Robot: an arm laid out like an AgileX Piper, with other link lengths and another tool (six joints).
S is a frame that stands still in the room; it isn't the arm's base.
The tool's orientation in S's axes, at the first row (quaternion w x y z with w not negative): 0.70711 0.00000 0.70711 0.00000
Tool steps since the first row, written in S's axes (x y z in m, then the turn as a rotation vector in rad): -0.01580 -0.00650 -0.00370 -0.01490 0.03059 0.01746; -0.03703 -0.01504 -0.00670 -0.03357 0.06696 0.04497; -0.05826 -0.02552 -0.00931 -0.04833 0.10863 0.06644; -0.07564 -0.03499 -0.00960 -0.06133 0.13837 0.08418; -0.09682 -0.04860 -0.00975 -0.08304 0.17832 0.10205; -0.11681 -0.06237 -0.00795 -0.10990 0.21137 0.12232; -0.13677 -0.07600 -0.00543 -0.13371 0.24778 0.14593; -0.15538 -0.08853 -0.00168 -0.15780 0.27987 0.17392; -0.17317 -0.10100 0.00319 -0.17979 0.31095 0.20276; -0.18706 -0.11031 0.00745 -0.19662 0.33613 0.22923; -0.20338 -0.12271 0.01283 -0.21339 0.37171 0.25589; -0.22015 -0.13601 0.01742 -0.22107 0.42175 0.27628
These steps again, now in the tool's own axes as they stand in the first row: 0.00370 -0.00650 -0.01580 -0.01746 0.03059 -0.01490; 0.00670 -0.01504 -0.03703 -0.04497 0.06696 -0.03357; 0.00931 -0.02552 -0.05826 -0.06644 0.10863 -0.04833; 0.00960 -0.03499 -0.07564 -0.08418 0.13837 -0.06133; 0.00975 -0.04860 -0.09682 -0.10205 0.17832 -0.08304; 0.00795 -0.06237 -0.11681 -0.12232 0.21137 -0.10990; 0.00543 -0.07600 -0.13677 -0.14593 0.24778 -0.13371; 0.00168 -0.08853 -0.15538 -0.17392 0.27987 -0.15780; -0.00319 -0.10100 -0.17317 -0.20276 0.31095 -0.17979; -0.00745 -0.11031 -0.18706 -0.22923 0.33613 -0.19662; -0.01283 -0.12271 -0.20338 -0.25589 0.37171 -0.21339; -0.01742 -0.13601 -0.22015 -0.27628 0.42175 -0.22107
